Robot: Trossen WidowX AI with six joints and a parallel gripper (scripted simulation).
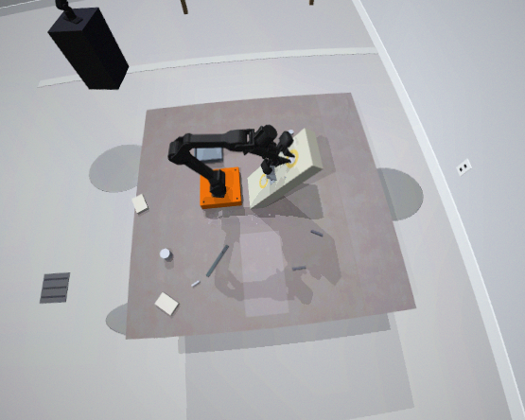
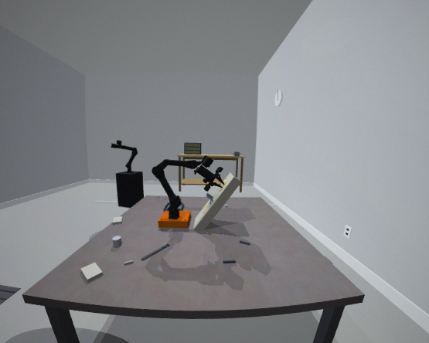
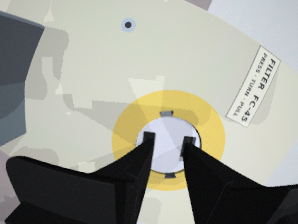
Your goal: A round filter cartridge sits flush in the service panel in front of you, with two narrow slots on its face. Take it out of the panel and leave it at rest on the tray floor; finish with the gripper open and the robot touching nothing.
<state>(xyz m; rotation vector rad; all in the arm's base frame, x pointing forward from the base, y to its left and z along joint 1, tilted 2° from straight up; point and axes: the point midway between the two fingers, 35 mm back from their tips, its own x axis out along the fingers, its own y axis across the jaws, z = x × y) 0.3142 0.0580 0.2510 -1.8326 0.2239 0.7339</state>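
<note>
Right now my gripper tip is 1 cm short of the round white filter cartridge and 1 cm above it. Also, from my gripper tip: grey-blue tray 45 cm behind, 19 cm to the left, 27 cm below; grey bracket 9 cm behind, 2 cm to the right, 10 cm below.
</note>
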